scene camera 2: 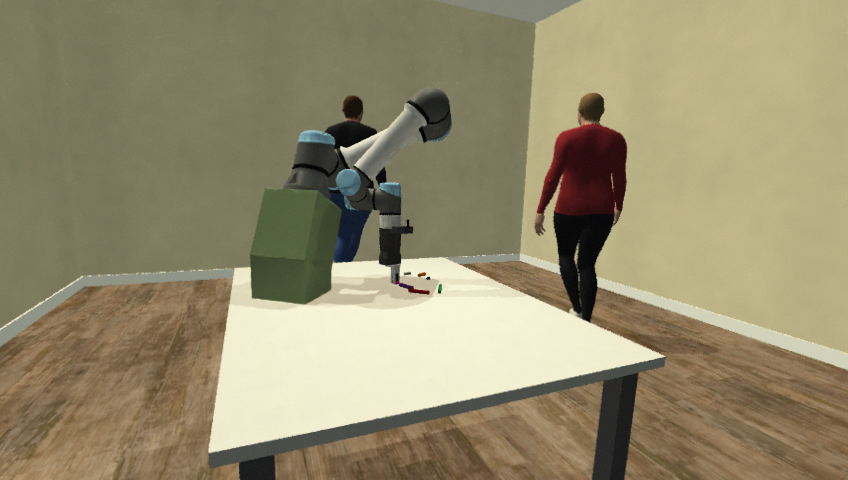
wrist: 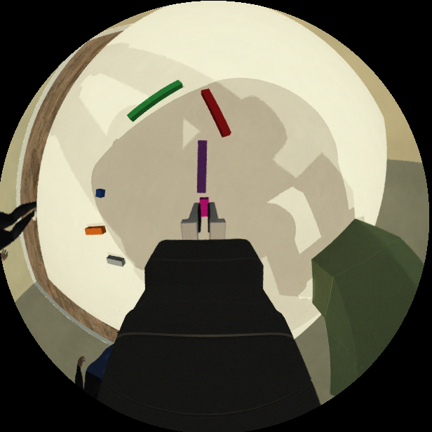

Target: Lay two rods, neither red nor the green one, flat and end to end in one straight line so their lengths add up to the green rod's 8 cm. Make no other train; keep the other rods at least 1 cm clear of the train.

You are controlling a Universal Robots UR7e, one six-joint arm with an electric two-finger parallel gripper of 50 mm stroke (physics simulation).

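Frame: origin at the arm's base, x ahead, y left, z up, level; centimetres.
Seen in the pictures: gripper, fingertip midpoint: [scene camera 2: 395,283]; arm's base, link origin: [scene camera 2: 305,199].
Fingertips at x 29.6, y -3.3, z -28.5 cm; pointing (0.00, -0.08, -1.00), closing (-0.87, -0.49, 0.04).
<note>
Pixels of each thing's top centre, then the offset from my fingertips to it.
- purple rod, top centre: [scene camera 2: 406,284] dx +2.8, dy -4.4, dz +0.4 cm
- red rod, top centre: [scene camera 2: 419,290] dx +4.9, dy -11.4, dz +0.4 cm
- green rod, top centre: [scene camera 2: 440,287] dx +12.9, dy -9.8, dz +0.4 cm
- small blue block, top centre: [scene camera 2: 428,276] dx +14.0, dy +4.4, dz +0.4 cm
- orange rod, top centre: [scene camera 2: 421,273] dx +13.5, dy +10.3, dz +0.4 cm
- grey rod, top centre: [scene camera 2: 407,272] dx +8.7, dy +13.2, dz +0.4 cm
My gripper [scene camera 2: 395,280] [wrist: 204,211] is shut on a magenta rod [wrist: 204,206], low over the table. The magenta rod's front end points at the near end of the purple rod [scene camera 2: 405,286] [wrist: 202,166], nearly in line with it; a small gap shows between them in the wrist view. Whether the magenta rod touches the table I cannot tell. The purple rod lies flat. The red rod [scene camera 2: 419,291] [wrist: 216,113] lies slanted beyond the purple rod's far end, a short gap away. The green rod [scene camera 2: 439,288] [wrist: 155,100] lies farther off, to the upper left in the wrist view.
A small blue block [scene camera 2: 427,278] [wrist: 100,193], an orange rod [scene camera 2: 421,274] [wrist: 95,230] and a grey rod [scene camera 2: 407,273] [wrist: 115,260] lie on the left in the wrist view. The green robot pedestal [scene camera 2: 290,243] [wrist: 370,280] stands at the table's side. Two people stand beyond the table.
</note>
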